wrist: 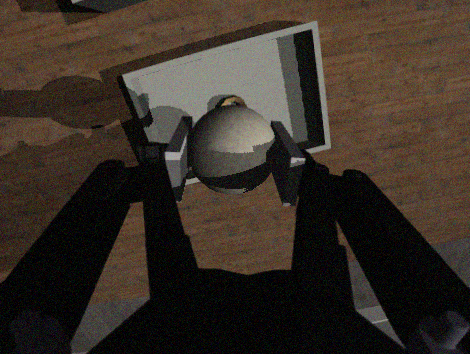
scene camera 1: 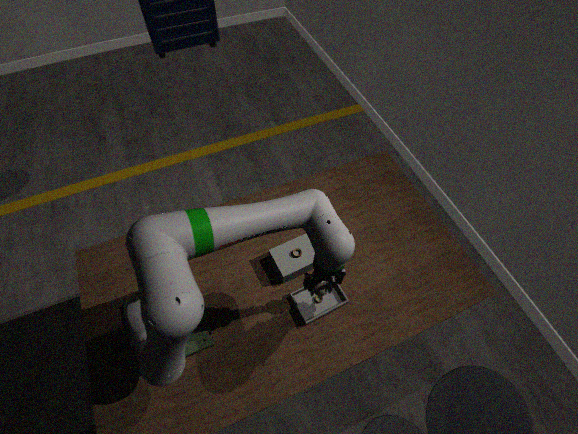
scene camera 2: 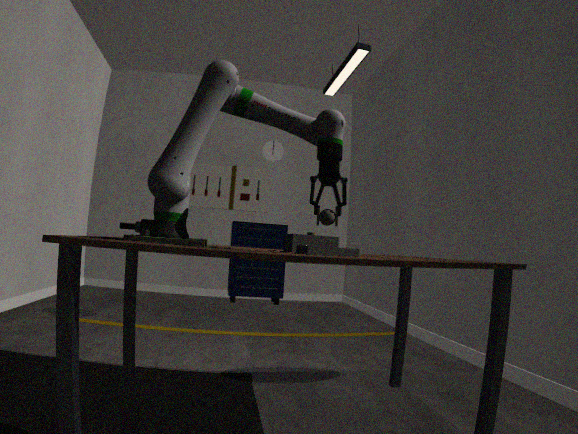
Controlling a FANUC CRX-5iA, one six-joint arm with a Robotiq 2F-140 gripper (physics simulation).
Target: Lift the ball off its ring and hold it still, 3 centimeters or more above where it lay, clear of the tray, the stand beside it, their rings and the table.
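Where they show: gripper, between the fingertips: [wrist: 230, 137] [scene camera 1: 319, 290] [scene camera 2: 326, 225]; arm's base, origin of its link: [scene camera 2: 169, 237].
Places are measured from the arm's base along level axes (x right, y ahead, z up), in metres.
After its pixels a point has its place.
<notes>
A pale grey ball [scene camera 2: 327, 217] {x 0.170, y 0.546, z 0.109 m} [wrist: 233, 147] {x 0.130, y 0.557, z 0.140 m} is held between the two fingertips of my gripper [scene camera 2: 327, 218] {x 0.143, y 0.555, z 0.083 m} [wrist: 230, 137] {x 0.143, y 0.555, z 0.083 m}, which is shut on it. In scene camera 2 the ball hangs well above the tray [scene camera 2: 350, 252] {x 0.207, y 0.625, z -0.007 m} and the table, with a visible gap below it. The shallow light grey tray [scene camera 1: 306, 321] {x 0.206, y 0.473, z 0.007 m} [wrist: 324, 90] {x 0.141, y 0.656, z 0.007 m} is under the gripper. A small tan ring [scene camera 1: 318, 299] {x 0.145, y 0.561, z -0.018 m} [wrist: 232, 101] {x 0.135, y 0.563, z -0.009 m} lies on the tray's floor, partly hidden by the ball in the wrist view. In scene camera 1 the ball is mostly hidden by the gripper.
The box-like stand [scene camera 1: 285, 260] {x -0.035, y 0.501, z 0.050 m} [scene camera 2: 320, 243] {x 0.021, y 0.576, z 0.019 m} is beside the tray, with a tan ring [scene camera 1: 296, 253] {x -0.044, y 0.554, z 0.049 m} on its top. It is lower than the held ball. Both stand on the wooden table [scene camera 1: 400, 240] {x 0.067, y 1.019, z -0.021 m} [scene camera 2: 425, 262] {x 0.423, y 0.786, z -0.024 m}. A blue cabinet [scene camera 1: 182, 25] [scene camera 2: 257, 280] is behind the table.
</notes>
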